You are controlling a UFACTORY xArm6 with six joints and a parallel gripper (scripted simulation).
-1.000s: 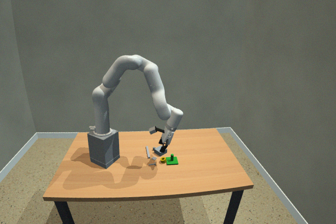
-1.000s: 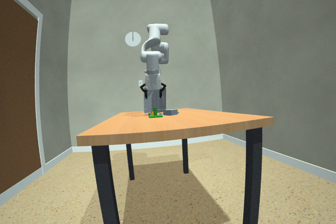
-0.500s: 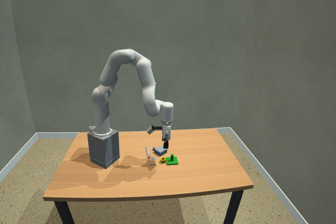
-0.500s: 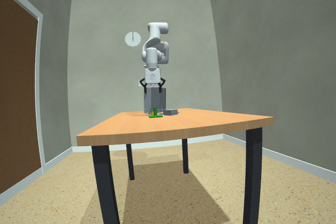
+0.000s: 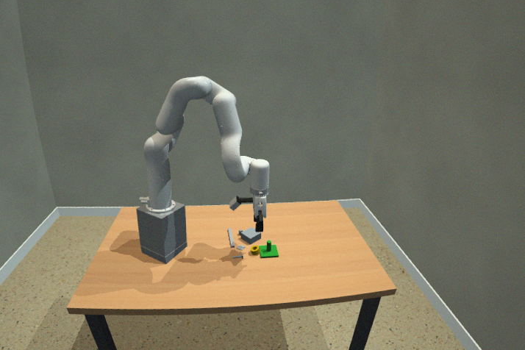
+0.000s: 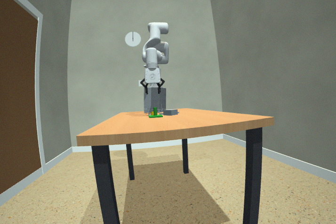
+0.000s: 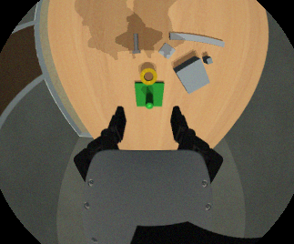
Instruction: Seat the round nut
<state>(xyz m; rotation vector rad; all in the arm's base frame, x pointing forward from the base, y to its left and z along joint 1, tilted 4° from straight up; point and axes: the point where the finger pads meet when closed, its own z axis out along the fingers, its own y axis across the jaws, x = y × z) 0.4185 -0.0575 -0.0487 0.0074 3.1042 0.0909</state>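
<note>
The bolt-like piece lies 150 mm below my hand, 80 mm behind it and 30 mm to the right of it. The rest, counted from my hand: grey block: 140 mm below, 110 mm to the left, 20 mm behind; small square piece: 160 mm below, 70 mm behind, 40 mm to the left; long bar: 150 mm below, 120 mm to the left, 120 mm behind.
</note>
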